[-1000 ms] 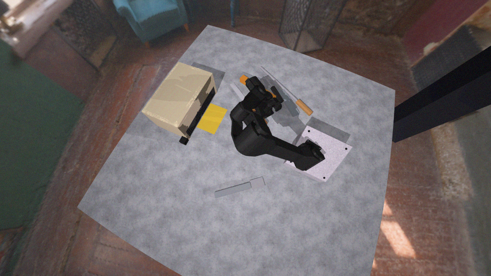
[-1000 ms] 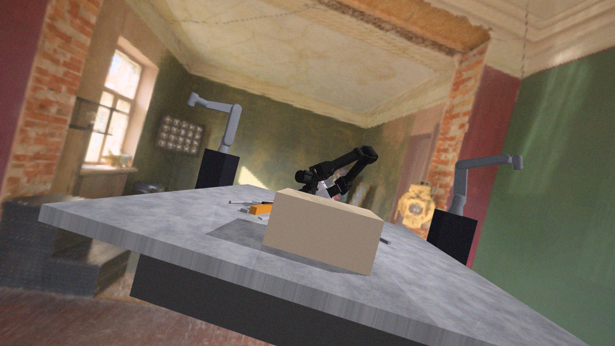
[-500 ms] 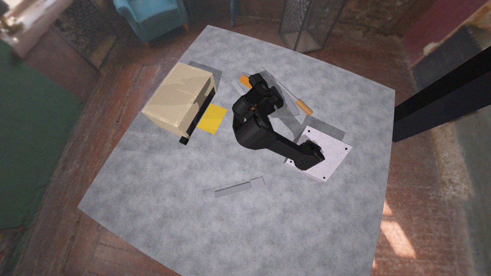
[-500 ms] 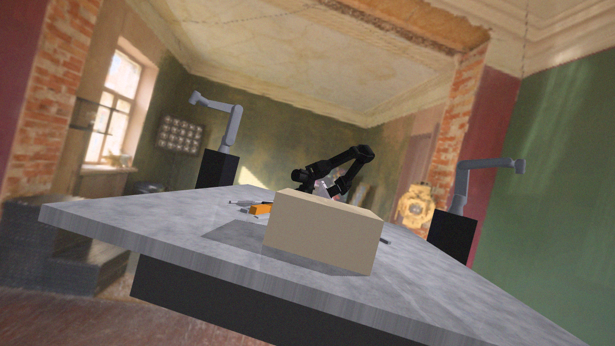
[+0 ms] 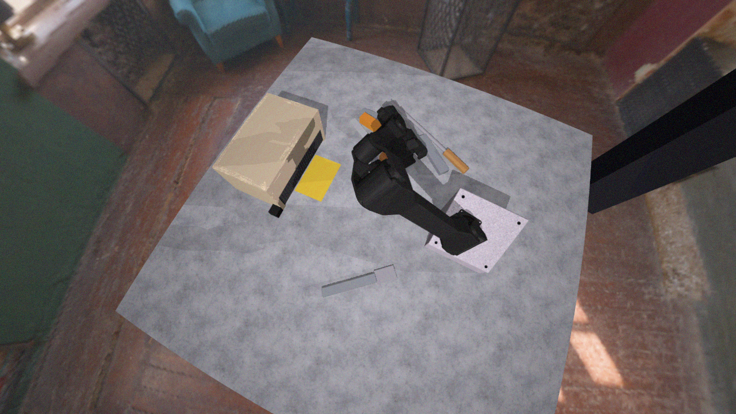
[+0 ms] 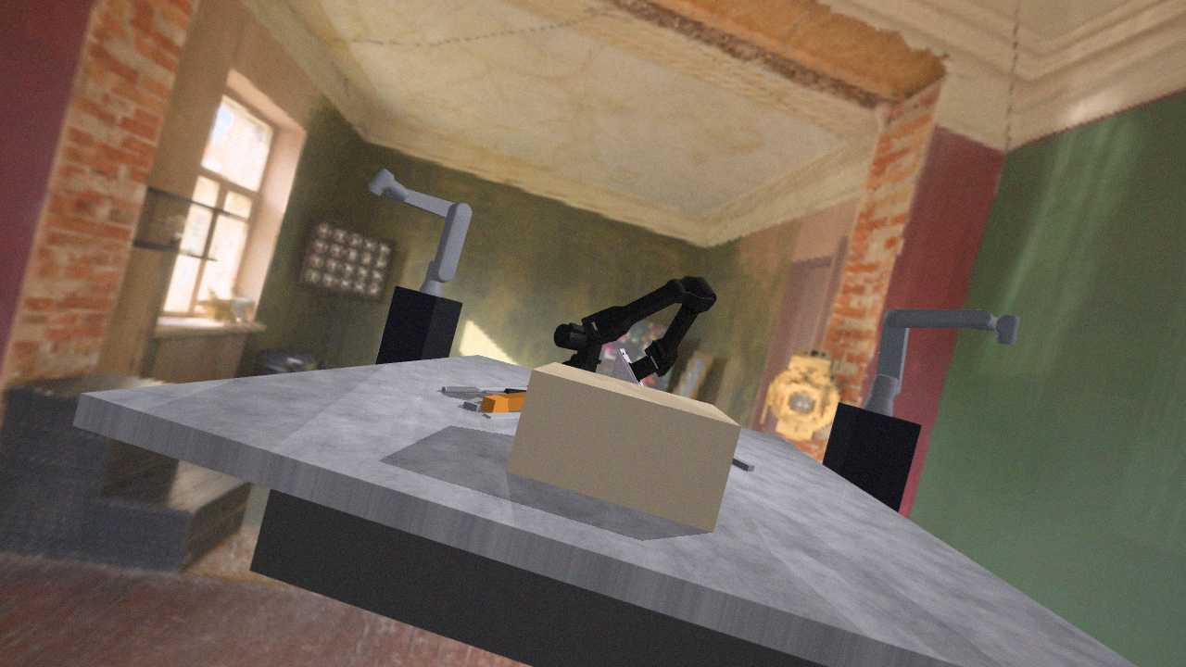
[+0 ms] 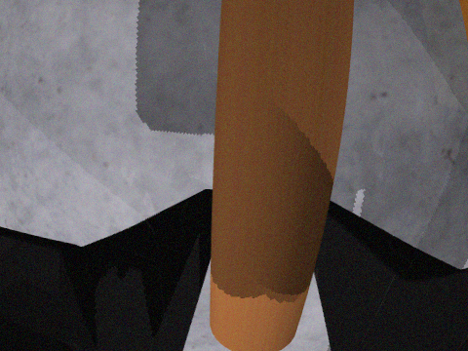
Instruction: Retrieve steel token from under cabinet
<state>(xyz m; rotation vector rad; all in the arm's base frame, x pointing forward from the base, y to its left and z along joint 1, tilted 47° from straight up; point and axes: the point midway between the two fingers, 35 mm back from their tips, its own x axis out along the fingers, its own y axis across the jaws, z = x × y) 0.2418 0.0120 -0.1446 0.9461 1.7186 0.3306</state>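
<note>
Right now my gripper tip is 7 cm past the grey bar and 14 cm to the left of it. From my gripper tip the other things lie so: flat grey token 32 cm ahead, 12 cm to the left, 1 cm below; orange bar 11 cm ahead, 12 cm to the right; black-handled tool 3 cm ahead, 17 cm to the right.
</note>
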